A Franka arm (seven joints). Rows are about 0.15 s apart.
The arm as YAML. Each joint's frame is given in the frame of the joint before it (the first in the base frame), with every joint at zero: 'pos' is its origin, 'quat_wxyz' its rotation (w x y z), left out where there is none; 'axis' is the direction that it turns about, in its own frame. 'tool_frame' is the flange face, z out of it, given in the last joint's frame.
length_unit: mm
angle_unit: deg
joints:
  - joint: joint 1
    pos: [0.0, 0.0, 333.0]
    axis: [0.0, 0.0, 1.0]
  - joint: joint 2
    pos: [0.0, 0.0, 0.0]
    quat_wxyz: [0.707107, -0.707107, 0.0, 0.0]
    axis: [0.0, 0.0, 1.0]
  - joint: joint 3
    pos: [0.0, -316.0, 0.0]
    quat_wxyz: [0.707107, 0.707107, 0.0, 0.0]
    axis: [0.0, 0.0, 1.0]
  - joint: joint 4
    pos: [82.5, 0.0, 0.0]
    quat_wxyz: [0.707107, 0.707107, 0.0, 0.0]
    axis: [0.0, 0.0, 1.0]
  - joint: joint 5
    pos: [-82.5, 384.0, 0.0]
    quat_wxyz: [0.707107, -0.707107, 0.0, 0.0]
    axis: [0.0, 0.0, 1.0]
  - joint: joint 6
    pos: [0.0, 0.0, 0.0]
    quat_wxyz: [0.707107, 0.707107, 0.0, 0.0]
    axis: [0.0, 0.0, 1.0]
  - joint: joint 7
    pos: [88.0, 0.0, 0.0]
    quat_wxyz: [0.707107, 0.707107, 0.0, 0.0]
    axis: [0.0, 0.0, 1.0]
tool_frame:
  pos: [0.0, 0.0, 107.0]
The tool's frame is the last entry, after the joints.
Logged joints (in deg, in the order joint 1, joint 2, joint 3, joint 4, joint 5, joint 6, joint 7), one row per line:
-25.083, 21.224, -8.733, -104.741, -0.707, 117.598, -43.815
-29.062, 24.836, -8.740, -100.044, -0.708, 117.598, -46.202
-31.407, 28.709, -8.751, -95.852, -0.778, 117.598, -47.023
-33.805, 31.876, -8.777, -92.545, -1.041, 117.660, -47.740
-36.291, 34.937, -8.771, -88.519, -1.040, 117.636, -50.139
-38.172, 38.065, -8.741, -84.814, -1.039, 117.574, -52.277
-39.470, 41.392, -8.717, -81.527, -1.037, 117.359, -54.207
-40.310, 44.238, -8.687, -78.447, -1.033, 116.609, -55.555
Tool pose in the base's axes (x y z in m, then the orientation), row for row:
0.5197, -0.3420, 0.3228, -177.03, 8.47, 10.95
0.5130, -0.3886, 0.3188, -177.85, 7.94, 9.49
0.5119, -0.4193, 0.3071, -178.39, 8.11, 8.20
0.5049, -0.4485, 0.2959, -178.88, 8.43, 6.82
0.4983, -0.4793, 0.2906, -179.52, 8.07, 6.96
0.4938, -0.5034, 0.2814, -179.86, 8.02, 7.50
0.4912, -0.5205, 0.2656, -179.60, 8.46, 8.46
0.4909, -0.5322, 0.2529, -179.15, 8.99, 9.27
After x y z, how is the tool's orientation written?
As angles about the fixed x, y, z axes (roll, pitch, yaw), in degrees.
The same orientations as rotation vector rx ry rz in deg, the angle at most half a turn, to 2 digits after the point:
-176.57, -16.58, 13.51
-177.48, -14.50, 12.59
-178.07, -12.59, 12.80
-178.59, -10.51, 13.26
179.21, 10.85, -12.69
178.79, 11.70, -12.55
178.80, 13.18, -13.27
-178.74, -14.39, 14.16

